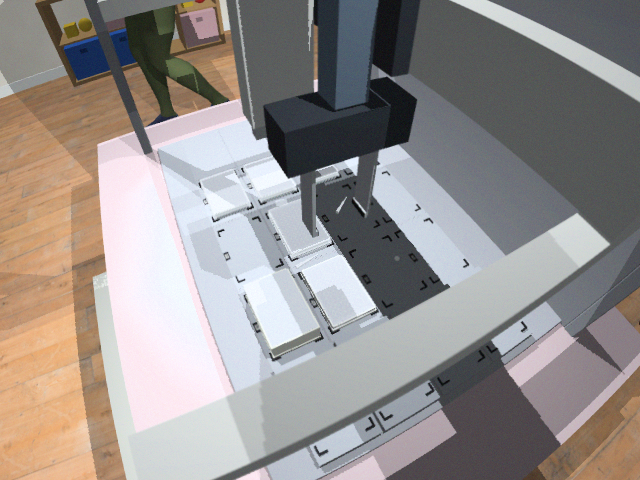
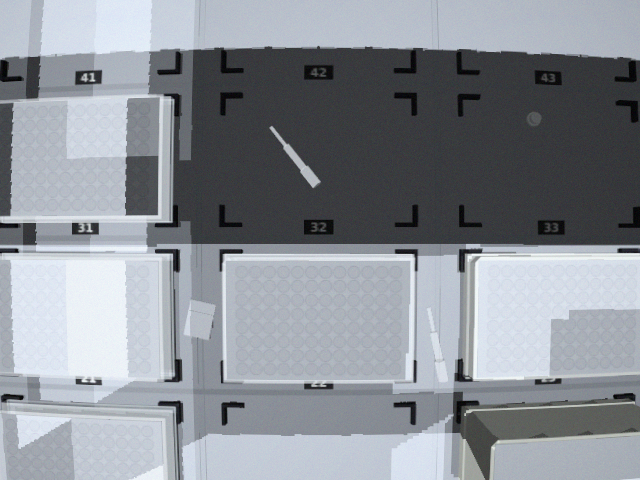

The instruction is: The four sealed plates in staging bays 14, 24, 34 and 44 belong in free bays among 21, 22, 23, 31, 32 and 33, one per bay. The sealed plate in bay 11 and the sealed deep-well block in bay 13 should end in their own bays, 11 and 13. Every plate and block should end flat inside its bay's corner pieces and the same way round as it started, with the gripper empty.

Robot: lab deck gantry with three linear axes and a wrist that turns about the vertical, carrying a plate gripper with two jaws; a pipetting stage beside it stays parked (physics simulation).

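Seen in the pictures: gripper, fingertip midpoint: [image 1: 335, 218]; robot's base, link origin: [image 1: 200, 183].
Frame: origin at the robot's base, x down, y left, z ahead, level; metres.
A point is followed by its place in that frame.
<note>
My gripper [image 1: 339, 225] @(x -0.160, y 0.158, z 0.358 m) is open and empty, its two jaws hanging apart above the area of bays 22 and 32. Sealed plates lie in bay 11 [image 1: 225, 193] @(x -0.014, y 0.044, z 0.076 m) [image 2: 113, 449] @(x -0.014, y 0.061, z 0.089 m), bay 21 [image 1: 268, 176] @(x -0.014, y 0.148, z 0.069 m) [image 2: 95, 316] @(x -0.014, y 0.152, z 0.080 m), bay 22 [image 1: 292, 224] @(x -0.014, y 0.139, z 0.224 m) [image 2: 318, 320] @(x -0.014, y 0.151, z 0.228 m), bay 23 [image 1: 343, 294] @(x -0.014, y 0.154, z 0.407 m) [image 2: 516, 294] @(x -0.014, y 0.166, z 0.358 m) and bay 31 [image 1: 328, 172] @(x -0.014, y 0.275, z 0.118 m) [image 2: 93, 155] @(x -0.014, y 0.258, z 0.079 m). They look flat. The sealed deep-well block [image 1: 281, 310] @(x -0.042, y 0.042, z 0.401 m) [image 2: 568, 459] @(x -0.042, y 0.070, z 0.378 m) stands in bay 13. Bays 32 and 33 hold no plate. The visible parts of the front staging bays show no plates; the front beam hides the rest.
A thin white stick-like piece [image 1: 341, 204] @(x -0.005, y 0.258, z 0.212 m) [image 2: 295, 157] @(x -0.005, y 0.257, z 0.213 m) lies in bay 32. Another [image 2: 437, 346] @(x -0.005, y 0.130, z 0.308 m) lies between bays 22 and 23. A small pale box [image 2: 199, 320] @(x -0.001, y 0.147, z 0.146 m) sits between bays 21 and 22. A small round disc [image 1: 397, 258] @(x -0.004, y 0.287, z 0.381 m) [image 2: 534, 118] @(x -0.004, y 0.287, z 0.378 m) lies in bay 33. A grey beam [image 1: 361, 351] @(x -0.400, y 0.023, z 0.613 m) crosses the front.
</note>
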